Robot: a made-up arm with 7 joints.
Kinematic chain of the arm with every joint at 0, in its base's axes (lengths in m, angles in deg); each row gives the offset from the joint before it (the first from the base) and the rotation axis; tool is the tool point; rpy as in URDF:
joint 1: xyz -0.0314 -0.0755 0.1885 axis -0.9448 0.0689 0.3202
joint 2: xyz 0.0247 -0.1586 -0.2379 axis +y
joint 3: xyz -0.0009 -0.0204 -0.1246 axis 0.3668 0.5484 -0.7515
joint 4: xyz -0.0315 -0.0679 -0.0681 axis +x
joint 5: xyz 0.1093 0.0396 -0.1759 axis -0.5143 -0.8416 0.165
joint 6: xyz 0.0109 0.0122 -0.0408 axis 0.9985 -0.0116 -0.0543
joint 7: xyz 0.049 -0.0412 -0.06 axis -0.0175 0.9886 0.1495
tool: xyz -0.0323 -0.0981 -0.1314 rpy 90 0 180
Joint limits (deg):
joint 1: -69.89..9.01
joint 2: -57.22..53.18
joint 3: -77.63..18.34
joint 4: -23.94..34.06
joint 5: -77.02..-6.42
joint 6: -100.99..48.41
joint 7: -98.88..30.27
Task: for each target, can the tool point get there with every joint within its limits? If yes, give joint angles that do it. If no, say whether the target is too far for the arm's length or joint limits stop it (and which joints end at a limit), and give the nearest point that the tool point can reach.
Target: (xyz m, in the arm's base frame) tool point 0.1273 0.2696 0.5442
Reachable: no: joint limits stop it (at a limit: joint 1, joint 2, joint 3, joint 4, joint 5, joint 6) | nearest point -0.0487 0.3559 0.2025 | short by 0.394 m
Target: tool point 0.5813 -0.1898 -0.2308
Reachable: yes | joints -13.51 -45.56 -40.87 20.23 -28.14 -7.37 -64.21
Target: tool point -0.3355 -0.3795 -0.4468
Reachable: yes | joints -3.11 33.54 -0.70 -1.65 -56.92 -33.27 20.06
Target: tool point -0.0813 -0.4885 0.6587
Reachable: no: joint limits stop it (at a limit: joint 1, joint 2, joint 3, joint 4, joint 5) | nearest point 0.2077 -0.2774 0.3015 | short by 0.506 m
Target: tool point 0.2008 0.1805 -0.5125
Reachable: yes | joints -58.47 19.11 -26.24 1.74 -14.16 -63.10 -29.11
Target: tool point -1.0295 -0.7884 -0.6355
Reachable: no: too far | nearest point -0.5356 -0.5300 -0.3800 | short by 0.613 m
